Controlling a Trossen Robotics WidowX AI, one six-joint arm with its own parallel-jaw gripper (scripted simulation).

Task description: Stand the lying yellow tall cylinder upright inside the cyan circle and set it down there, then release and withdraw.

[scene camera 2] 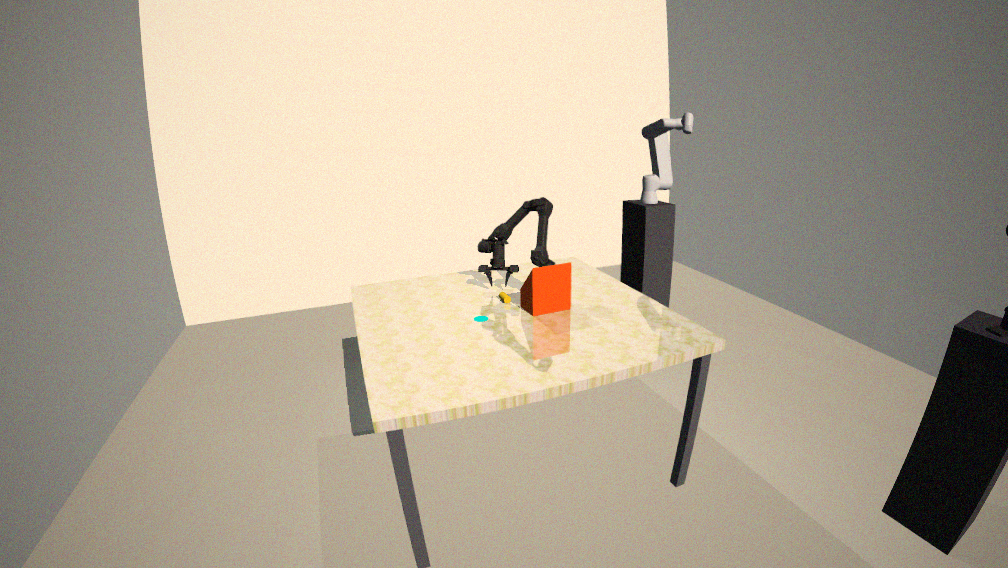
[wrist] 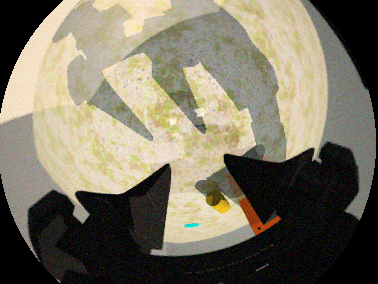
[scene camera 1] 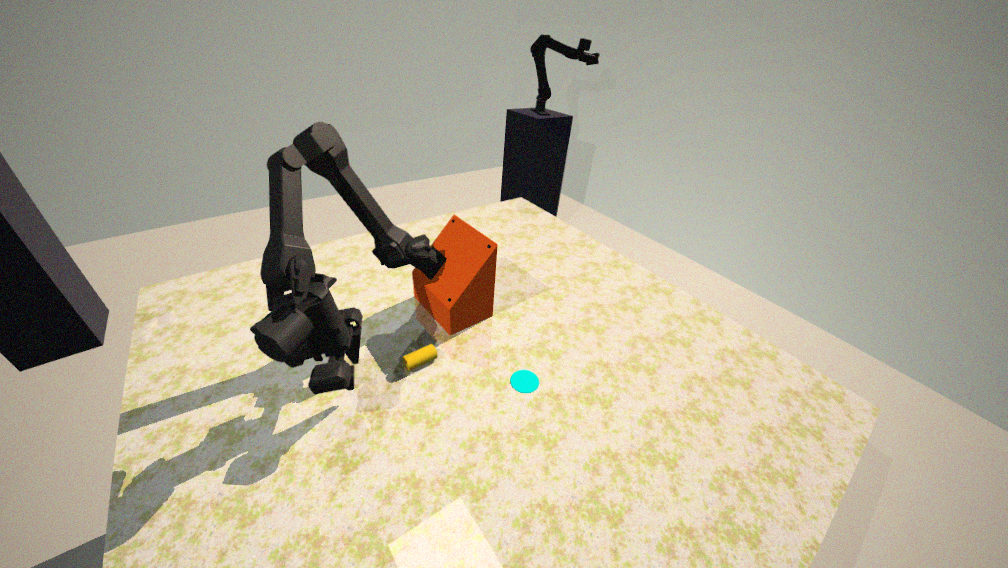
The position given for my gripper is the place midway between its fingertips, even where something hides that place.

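Observation:
Holding nothing, my gripper point(scene camera 1: 353, 376) is open. I see my gripper point(wrist: 197, 162) in the wrist view too.

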